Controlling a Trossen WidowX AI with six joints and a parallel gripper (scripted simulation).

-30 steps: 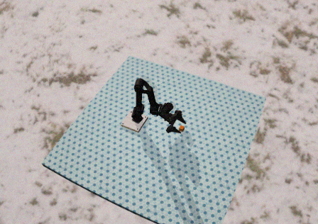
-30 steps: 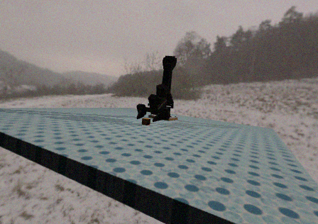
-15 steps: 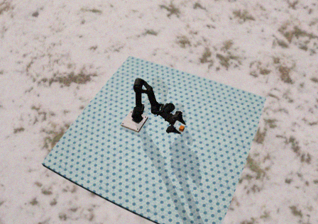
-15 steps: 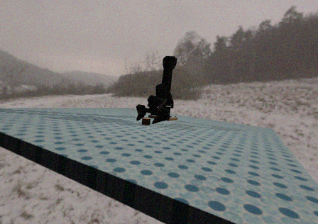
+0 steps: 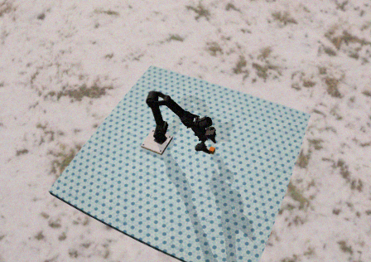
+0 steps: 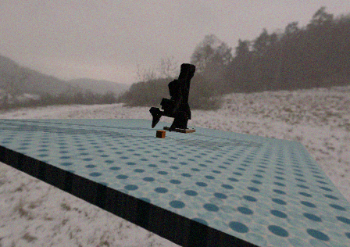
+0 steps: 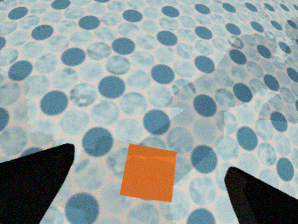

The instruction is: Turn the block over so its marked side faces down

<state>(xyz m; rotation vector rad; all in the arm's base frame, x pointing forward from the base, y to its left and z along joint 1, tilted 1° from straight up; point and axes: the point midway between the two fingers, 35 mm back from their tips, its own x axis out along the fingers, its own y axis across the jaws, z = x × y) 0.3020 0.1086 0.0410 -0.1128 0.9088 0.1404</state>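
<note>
Now: the block 1 cm behind my gripper tip and 2 cm below it.
</note>
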